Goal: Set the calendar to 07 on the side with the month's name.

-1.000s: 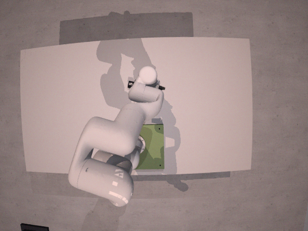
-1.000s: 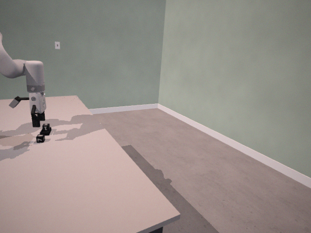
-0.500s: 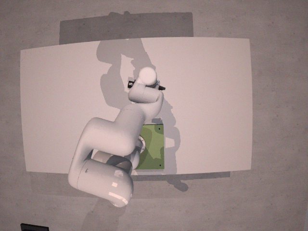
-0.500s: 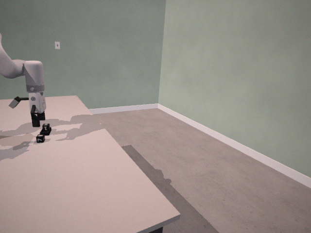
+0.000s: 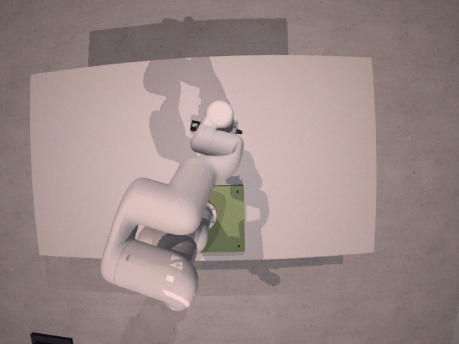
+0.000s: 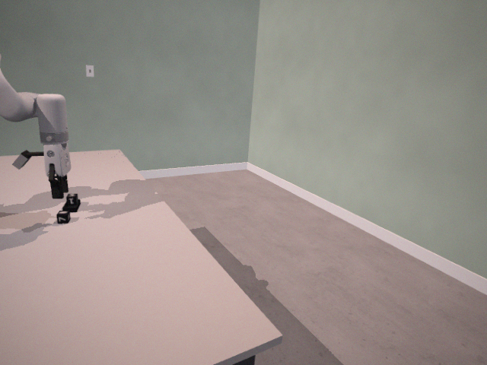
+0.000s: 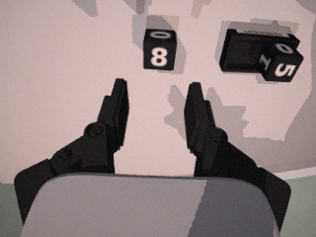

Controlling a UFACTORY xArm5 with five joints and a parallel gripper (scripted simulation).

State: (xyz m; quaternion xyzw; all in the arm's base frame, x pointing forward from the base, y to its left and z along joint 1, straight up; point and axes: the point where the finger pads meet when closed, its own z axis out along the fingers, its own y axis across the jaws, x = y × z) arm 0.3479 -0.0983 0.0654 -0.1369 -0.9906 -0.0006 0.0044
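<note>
Now: hand 90 mm above the black cube. Round my hand: black calendar tray: 110 mm to the left, 100 mm below, 30 mm ahead.
</note>
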